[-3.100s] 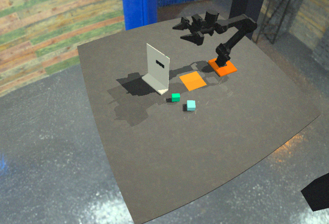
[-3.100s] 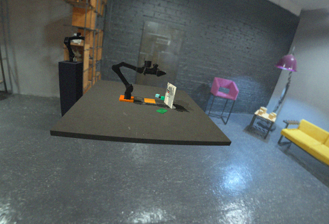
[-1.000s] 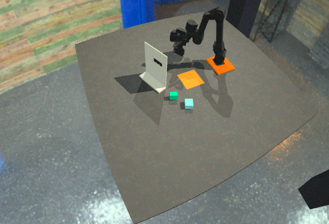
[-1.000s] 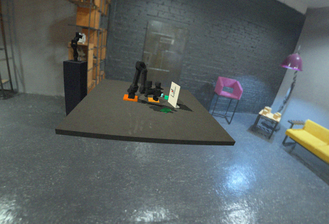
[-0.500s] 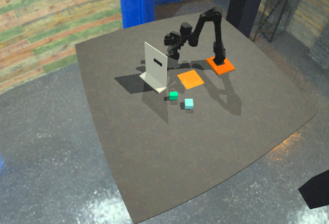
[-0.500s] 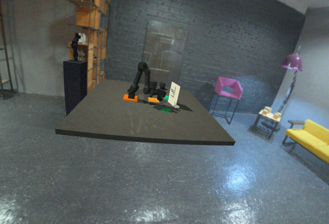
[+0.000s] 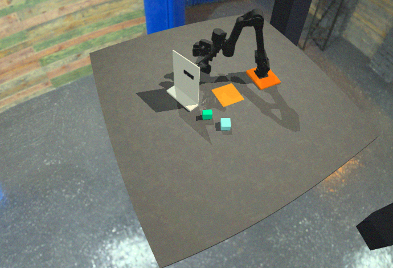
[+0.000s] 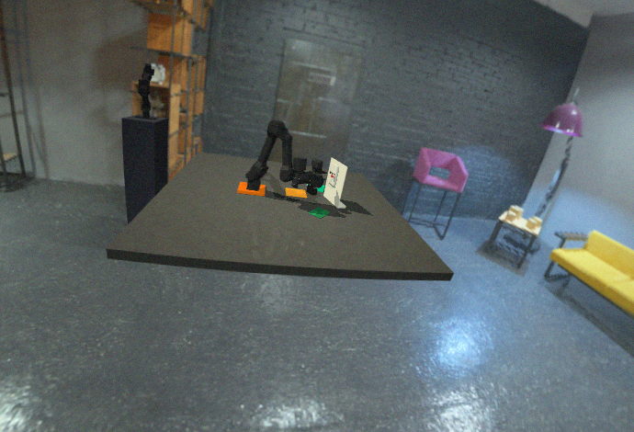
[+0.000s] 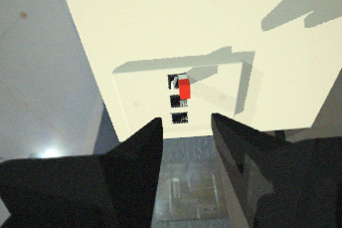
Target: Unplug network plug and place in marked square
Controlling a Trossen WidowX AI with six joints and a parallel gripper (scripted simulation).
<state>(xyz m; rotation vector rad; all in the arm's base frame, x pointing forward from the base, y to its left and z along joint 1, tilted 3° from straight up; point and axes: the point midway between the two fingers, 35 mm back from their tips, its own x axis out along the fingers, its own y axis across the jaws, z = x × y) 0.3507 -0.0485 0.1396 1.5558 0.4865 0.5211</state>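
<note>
Now: the network plug 5 cm ahead of my gripper tip and 2 cm to the left of it. The rest, counted from my gripper tip: orange marked square 15 cm below, 14 cm behind, 9 cm to the left; then flat green patch 15 cm below, 14 cm to the right, 2 cm behind; then cream upright panel 6 cm ahead, 5 cm below, 4 cm to the left.
</note>
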